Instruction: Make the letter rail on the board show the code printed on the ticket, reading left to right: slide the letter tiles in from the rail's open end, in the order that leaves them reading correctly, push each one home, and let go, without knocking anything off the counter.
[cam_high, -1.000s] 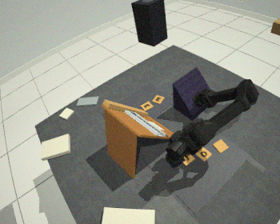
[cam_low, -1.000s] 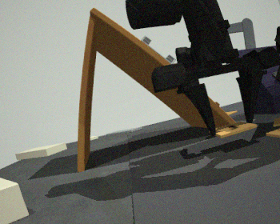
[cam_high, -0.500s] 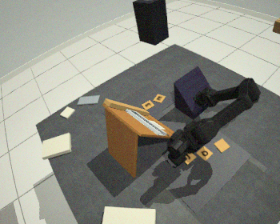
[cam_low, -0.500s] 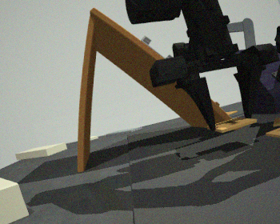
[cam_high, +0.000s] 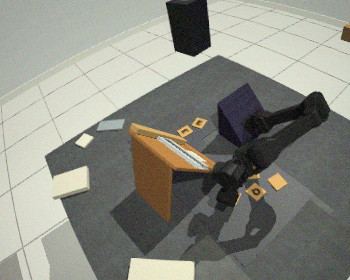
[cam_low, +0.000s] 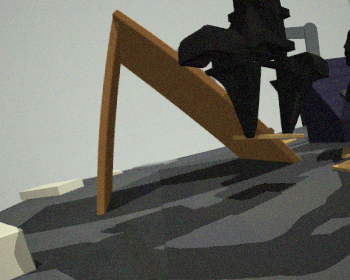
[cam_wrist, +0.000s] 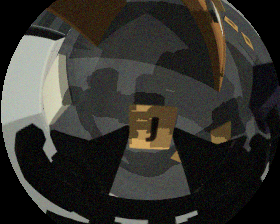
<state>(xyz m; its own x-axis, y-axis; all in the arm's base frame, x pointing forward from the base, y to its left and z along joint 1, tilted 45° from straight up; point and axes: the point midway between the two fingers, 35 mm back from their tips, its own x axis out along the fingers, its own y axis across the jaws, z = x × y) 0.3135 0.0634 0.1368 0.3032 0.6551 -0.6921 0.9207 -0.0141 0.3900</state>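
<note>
The white ticket lies 40 mm behind my gripper tip, 200 mm to the right of it and 30 mm above it. Also, from my gripper tip: cream block: 390 mm ahead, 590 mm to the right, 50 mm below; small cream card: 210 mm ahead, 780 mm to the right, 50 mm below; grey card: 40 mm ahead, 750 mm to the right, 50 mm below.
</note>
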